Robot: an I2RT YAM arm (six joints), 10 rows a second.
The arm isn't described. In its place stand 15 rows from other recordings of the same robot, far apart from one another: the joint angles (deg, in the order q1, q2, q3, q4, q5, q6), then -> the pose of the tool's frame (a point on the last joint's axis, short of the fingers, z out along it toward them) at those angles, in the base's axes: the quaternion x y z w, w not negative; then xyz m.
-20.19 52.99 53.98 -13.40 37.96 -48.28 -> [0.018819 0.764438 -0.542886 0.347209 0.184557 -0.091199 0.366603]
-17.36 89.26 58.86 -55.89 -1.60 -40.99 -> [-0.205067 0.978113 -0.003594 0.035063 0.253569 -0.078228 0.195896]
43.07 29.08 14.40 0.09 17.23 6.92 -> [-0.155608 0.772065 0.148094 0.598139 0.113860 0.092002 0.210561]
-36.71 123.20 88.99 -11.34 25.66 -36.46 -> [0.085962 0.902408 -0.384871 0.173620 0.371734 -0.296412 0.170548]
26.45 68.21 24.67 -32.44 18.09 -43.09 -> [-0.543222 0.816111 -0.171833 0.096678 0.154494 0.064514 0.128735]
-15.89 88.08 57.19 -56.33 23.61 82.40 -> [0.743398 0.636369 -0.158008 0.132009 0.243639 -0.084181 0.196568]
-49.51 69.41 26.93 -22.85 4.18 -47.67 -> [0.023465 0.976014 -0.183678 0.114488 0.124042 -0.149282 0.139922]
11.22 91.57 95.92 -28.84 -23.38 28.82 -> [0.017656 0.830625 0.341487 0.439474 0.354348 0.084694 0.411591]
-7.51 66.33 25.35 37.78 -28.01 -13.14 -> [-0.200701 0.695960 0.053501 0.687384 0.243680 -0.015261 0.234033]
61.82 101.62 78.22 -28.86 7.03 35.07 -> [-0.199188 0.923445 0.203084 0.257548 0.187436 0.340634 0.243396]
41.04 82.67 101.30 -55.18 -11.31 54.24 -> [0.058140 0.888031 0.389985 0.236499 0.211736 0.193576 0.445609]
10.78 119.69 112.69 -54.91 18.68 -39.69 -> [-0.372477 0.882683 -0.212233 0.192586 0.446126 0.073335 0.277502]
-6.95 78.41 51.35 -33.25 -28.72 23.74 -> [0.186529 0.919854 0.273403 0.210540 0.264678 -0.015030 0.222688]
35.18 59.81 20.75 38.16 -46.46 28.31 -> [-0.315440 0.637109 0.578211 0.400328 0.159880 0.144273 0.232352]
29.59 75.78 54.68 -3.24 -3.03 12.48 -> [-0.139130 0.828511 0.215265 0.497869 0.264410 0.152309 0.292040]
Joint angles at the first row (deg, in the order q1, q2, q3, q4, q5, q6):
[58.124, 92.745, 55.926, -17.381, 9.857, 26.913]
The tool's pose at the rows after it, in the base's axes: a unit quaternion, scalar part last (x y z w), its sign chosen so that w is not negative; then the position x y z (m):
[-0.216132 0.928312 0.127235 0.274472 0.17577 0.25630 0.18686]
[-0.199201 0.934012 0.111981 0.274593 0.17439 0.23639 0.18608]
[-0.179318 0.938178 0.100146 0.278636 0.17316 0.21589 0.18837]
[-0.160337 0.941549 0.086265 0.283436 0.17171 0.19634 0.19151]
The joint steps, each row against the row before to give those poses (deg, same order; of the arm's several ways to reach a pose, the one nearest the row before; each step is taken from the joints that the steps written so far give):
[-1.346, -3.048, -3.354, -1.742, 0.854, 0.394]
[-1.801, -3.406, -3.220, -1.209, 0.866, 0.181]
[-2.130, -3.985, -2.912, -1.395, 0.794, 0.110]
[-2.215, -3.931, -2.372, -1.881, 0.958, -0.143]

